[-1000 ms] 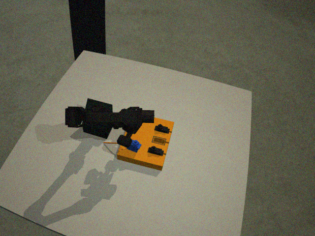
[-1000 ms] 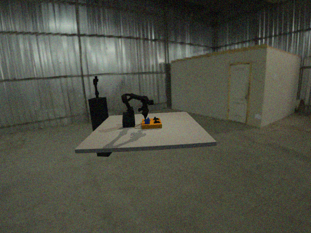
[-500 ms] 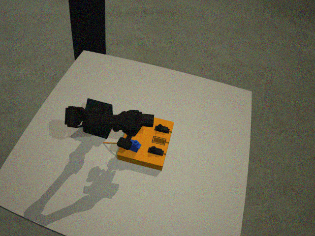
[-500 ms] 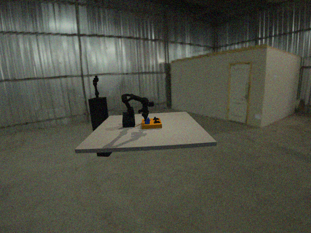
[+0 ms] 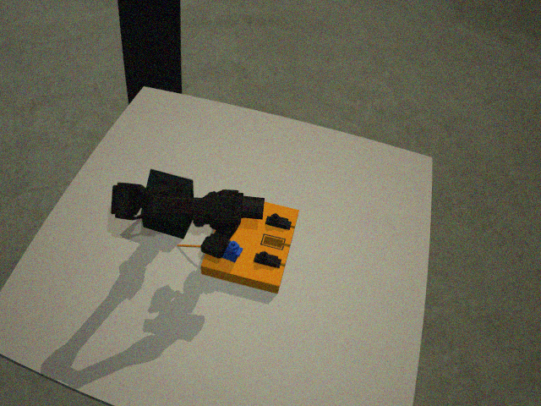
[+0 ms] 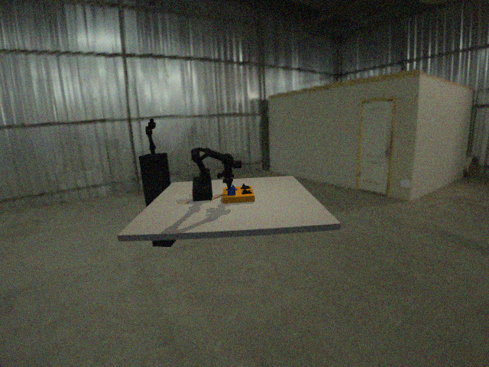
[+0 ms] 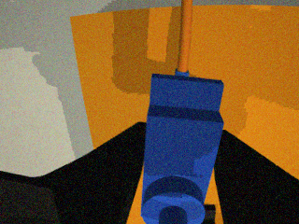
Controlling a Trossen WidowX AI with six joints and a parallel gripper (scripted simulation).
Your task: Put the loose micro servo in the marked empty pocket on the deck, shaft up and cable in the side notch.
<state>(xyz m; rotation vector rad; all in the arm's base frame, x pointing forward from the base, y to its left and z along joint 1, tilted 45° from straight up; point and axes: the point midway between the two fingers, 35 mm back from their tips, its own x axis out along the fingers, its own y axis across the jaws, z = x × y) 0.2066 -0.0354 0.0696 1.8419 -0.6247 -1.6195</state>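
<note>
Right now my gripper tip is 10 mm short of the orange deck, 90 mm to the right of it and 70 mm above it.
</note>
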